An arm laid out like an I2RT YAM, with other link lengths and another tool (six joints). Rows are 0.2 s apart.
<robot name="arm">
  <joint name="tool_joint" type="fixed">
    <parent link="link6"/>
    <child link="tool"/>
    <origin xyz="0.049 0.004 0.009" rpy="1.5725 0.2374 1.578"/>
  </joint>
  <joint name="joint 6" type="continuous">
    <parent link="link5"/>
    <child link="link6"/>
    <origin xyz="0.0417 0 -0.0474" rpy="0 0 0"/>
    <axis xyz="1 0 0"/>
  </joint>
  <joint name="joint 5" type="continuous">
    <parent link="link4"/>
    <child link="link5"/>
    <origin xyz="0.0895 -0.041 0.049" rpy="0 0 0"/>
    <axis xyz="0 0 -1"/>
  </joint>
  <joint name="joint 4" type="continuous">
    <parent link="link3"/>
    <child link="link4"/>
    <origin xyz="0.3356 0.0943 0.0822" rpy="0 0 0"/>
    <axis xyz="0 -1 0"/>
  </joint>
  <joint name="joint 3" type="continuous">
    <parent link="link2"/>
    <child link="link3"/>
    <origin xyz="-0.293 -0.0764 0" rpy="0 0 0"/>
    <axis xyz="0 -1 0"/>
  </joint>
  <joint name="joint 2" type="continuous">
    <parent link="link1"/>
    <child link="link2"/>
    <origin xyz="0.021 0.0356 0.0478" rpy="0 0 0"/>
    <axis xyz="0 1 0"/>
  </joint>
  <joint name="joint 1" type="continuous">
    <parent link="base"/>
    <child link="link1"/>
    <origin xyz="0 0 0.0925" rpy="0 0 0"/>
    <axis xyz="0 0 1"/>
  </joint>
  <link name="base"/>
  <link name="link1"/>
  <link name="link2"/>
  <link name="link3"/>
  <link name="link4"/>
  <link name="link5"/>
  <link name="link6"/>
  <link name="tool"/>
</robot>
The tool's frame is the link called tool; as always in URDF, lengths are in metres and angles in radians. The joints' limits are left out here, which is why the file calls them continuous.
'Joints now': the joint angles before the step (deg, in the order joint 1, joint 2, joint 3, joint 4, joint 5, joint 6). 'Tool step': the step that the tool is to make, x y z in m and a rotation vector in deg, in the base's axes. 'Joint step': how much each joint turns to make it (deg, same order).
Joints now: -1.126 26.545 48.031 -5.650 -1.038 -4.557
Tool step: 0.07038 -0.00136 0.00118 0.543 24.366 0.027
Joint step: -0.001 19.540 18.862 -23.692 -0.024 0.065
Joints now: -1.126 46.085 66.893 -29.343 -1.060 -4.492
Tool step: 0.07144 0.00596 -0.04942 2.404 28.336 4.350
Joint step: 0.000 20.393 15.672 -23.671 -4.678 0.022
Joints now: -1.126 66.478 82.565 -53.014 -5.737 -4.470
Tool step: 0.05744 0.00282 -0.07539 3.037 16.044 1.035
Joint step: 0.000 13.158 2.513 -5.312 -2.645 1.202
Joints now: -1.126 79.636 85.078 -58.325 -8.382 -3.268
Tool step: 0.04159 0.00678 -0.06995 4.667 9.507 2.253
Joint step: 0.000 10.120 0.001 0.611 -4.984 0.503
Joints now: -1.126 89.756 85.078 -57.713 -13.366 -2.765
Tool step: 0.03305 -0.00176 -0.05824 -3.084 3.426 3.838
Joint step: 0.000 8.064 0.000 3.606 1.202 -4.939
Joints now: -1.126 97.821 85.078 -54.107 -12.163 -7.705
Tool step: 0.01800 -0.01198 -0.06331 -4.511 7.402 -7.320
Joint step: -0.021 7.563 0.001 1.049 6.863 5.334
